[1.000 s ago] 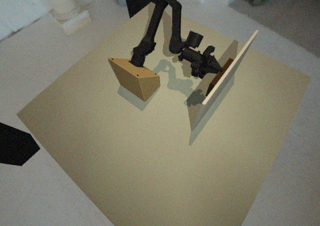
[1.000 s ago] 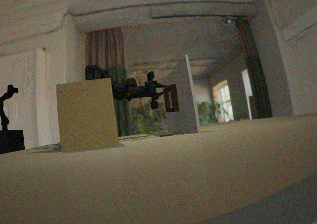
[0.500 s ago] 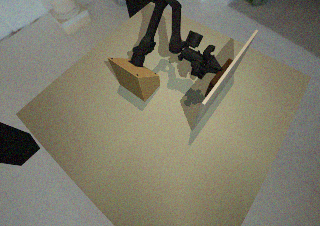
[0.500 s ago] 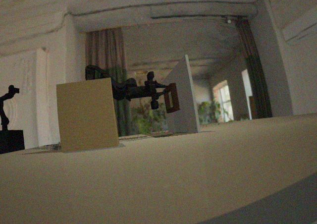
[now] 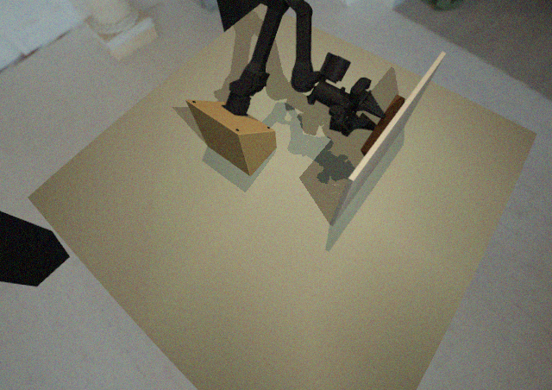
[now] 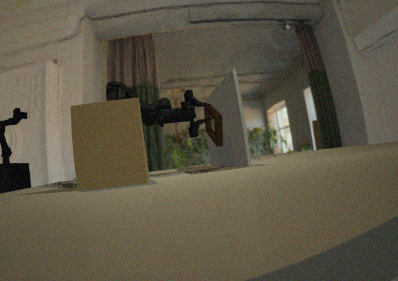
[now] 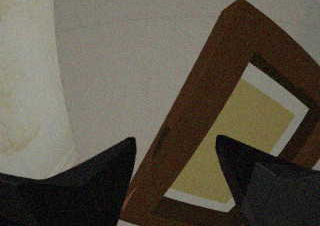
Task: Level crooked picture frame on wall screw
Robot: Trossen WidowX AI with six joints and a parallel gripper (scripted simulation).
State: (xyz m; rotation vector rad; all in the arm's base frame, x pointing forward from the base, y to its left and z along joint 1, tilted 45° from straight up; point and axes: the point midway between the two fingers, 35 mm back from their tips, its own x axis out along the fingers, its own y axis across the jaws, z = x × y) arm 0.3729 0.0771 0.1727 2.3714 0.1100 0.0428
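The brown picture frame is 5 cm below my gripper tip, 2 cm to the left of it and 1 cm ahead of it. Also, from my gripper tip: white wall panel: 7 cm below, 2 cm ahead.
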